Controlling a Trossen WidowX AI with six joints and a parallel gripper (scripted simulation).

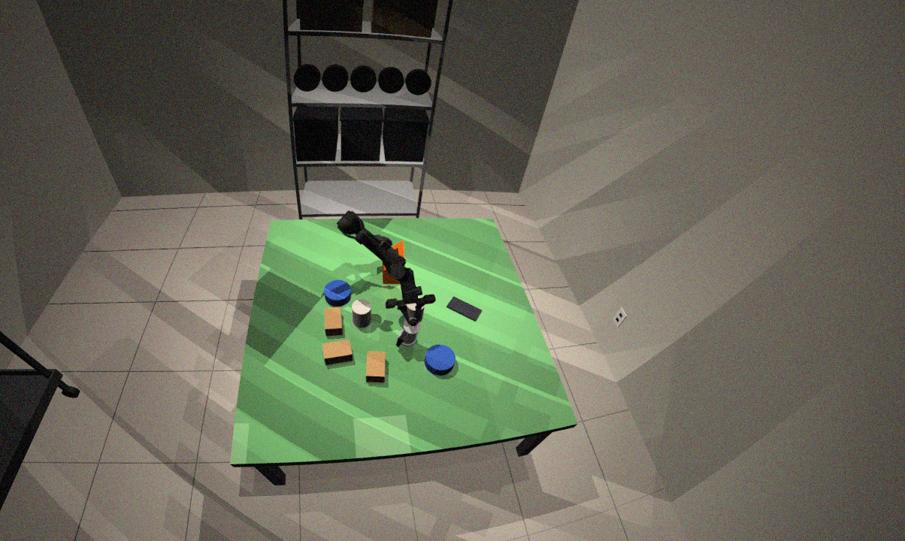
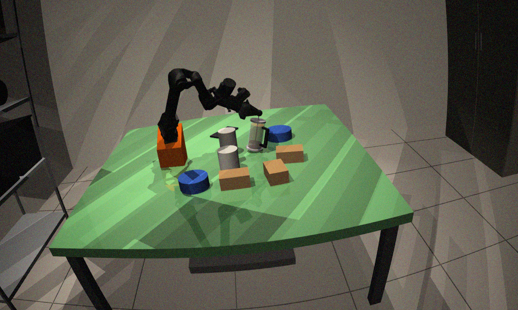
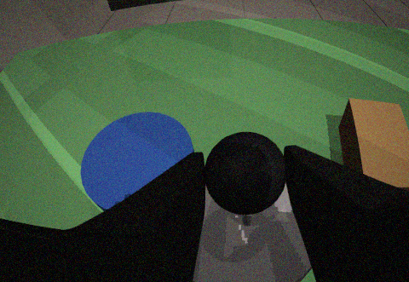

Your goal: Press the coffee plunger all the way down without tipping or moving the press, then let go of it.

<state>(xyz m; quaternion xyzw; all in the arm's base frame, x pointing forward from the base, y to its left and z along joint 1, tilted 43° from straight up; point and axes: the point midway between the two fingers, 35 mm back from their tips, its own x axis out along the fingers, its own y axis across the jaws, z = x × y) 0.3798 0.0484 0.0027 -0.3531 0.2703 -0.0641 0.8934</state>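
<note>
The glass coffee press is 80 mm below my gripper tip, 20 mm to the right of it and 20 mm behind it. From my gripper tip the other things lie so: black flat plate 270 mm to the left, 180 mm behind, 160 mm below.
</note>
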